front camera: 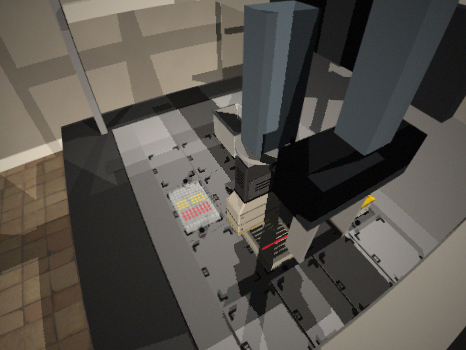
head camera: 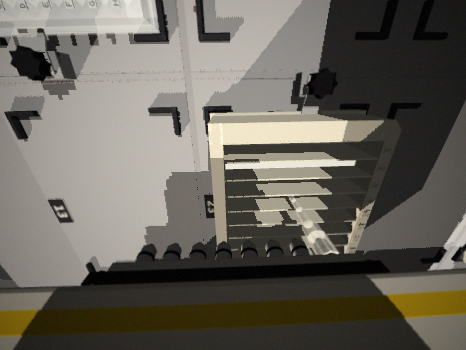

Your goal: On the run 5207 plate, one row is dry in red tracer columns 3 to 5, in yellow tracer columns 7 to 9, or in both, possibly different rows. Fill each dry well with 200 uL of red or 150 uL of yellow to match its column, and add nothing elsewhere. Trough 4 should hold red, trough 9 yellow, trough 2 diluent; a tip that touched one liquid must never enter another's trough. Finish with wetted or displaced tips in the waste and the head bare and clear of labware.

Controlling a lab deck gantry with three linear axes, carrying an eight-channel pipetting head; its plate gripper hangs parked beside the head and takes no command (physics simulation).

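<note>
The pipetting head (front camera: 246,212) (head camera: 235,312) is over the slotted trough rack (front camera: 255,248) (head camera: 285,131). Bare dark nozzles (head camera: 223,248) show in a row; one clear tip (head camera: 312,230) is on the rightmost channel. Its lower end is over or in the slots; which trough, and whether it touches liquid, I cannot tell. A red strip (front camera: 275,243) and, in the head view, a white strip (head camera: 290,164) show in the rack. The plate (front camera: 212,218) (head camera: 80,26) has red wells (front camera: 197,211) and yellow wells (front camera: 197,198); its dry wells are too small to tell. The parked gripper (front camera: 322,229) has its pale paddles apart.
An open-topped bin (front camera: 226,131) stands behind the head. Black knobs (head camera: 31,62) (head camera: 321,83) and corner brackets (head camera: 167,117) stand on the deck. A yellow piece (front camera: 368,201) shows beyond the gripper. Part of a pale object (head camera: 455,245) shows at the head view's right edge.
</note>
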